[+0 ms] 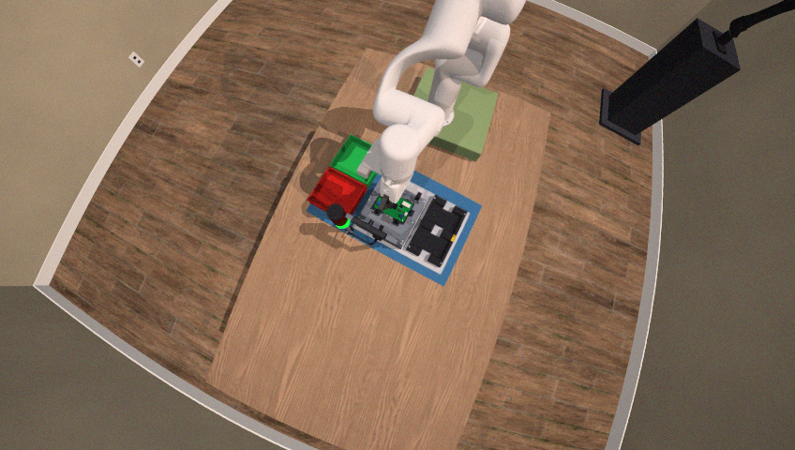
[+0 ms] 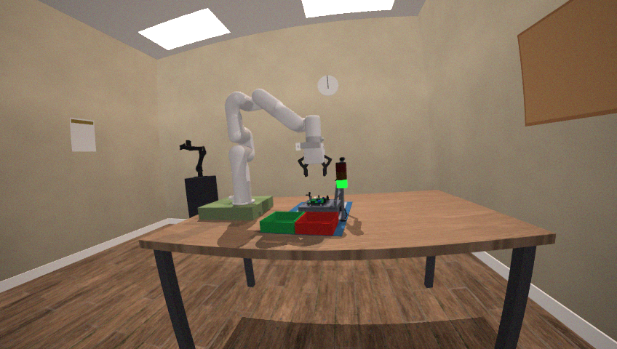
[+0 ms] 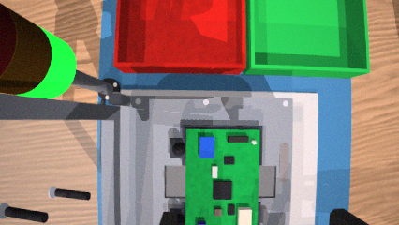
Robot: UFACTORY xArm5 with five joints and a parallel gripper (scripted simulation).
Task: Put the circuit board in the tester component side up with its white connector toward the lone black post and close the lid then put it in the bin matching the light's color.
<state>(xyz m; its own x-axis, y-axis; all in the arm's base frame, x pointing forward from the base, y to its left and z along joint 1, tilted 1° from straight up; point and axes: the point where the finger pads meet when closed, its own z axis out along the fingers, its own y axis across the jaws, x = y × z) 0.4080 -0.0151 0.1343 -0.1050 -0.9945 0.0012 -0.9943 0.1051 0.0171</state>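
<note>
Right now the green circuit board is 10 mm ahead of my hand and 130 mm below it. Round my hand: clear lid: 120 mm ahead, 10 mm to the right, 20 mm below; then red bin: 30 mm ahead, 200 mm to the right, 190 mm below; then green bin: 120 mm behind, 190 mm to the right, 190 mm below.
</note>
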